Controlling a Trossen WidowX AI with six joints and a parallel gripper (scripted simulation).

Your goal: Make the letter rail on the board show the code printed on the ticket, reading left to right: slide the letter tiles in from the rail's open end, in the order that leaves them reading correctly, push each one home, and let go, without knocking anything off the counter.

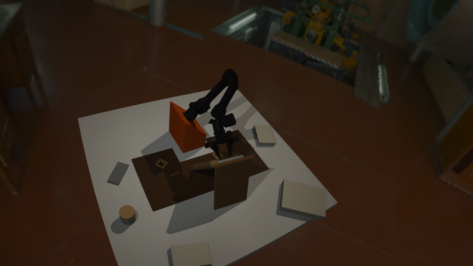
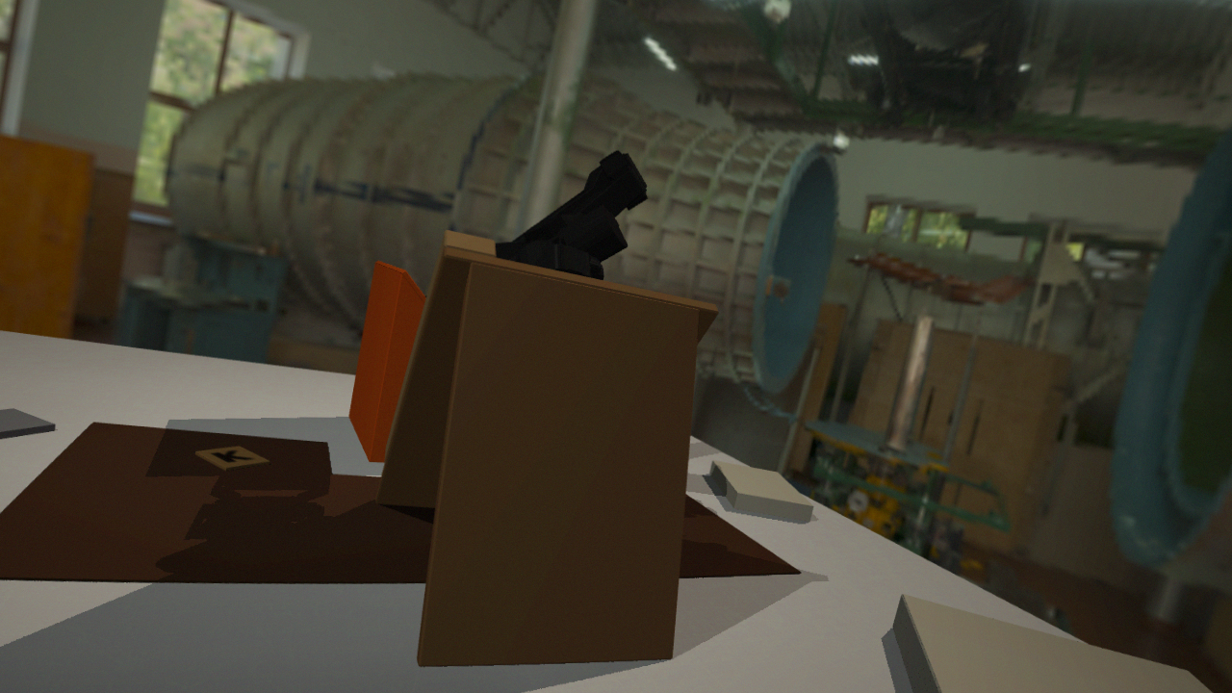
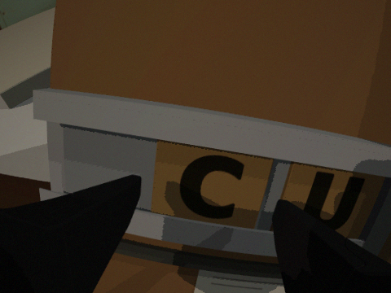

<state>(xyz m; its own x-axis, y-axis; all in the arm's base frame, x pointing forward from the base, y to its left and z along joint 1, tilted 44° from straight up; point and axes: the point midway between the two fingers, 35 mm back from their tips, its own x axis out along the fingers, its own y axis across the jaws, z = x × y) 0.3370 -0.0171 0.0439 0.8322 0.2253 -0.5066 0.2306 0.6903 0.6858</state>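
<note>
My gripper tip is 1 cm short of the c tile and 1 cm above it. Also, from my gripper tip: white ticket: 9 cm below, 5 cm behind, 3 cm to the right; k tile: 26 cm behind, 25 cm to the right, 17 cm below; dark brown mat: 18 cm below, 16 cm behind, 4 cm to the right.
</note>
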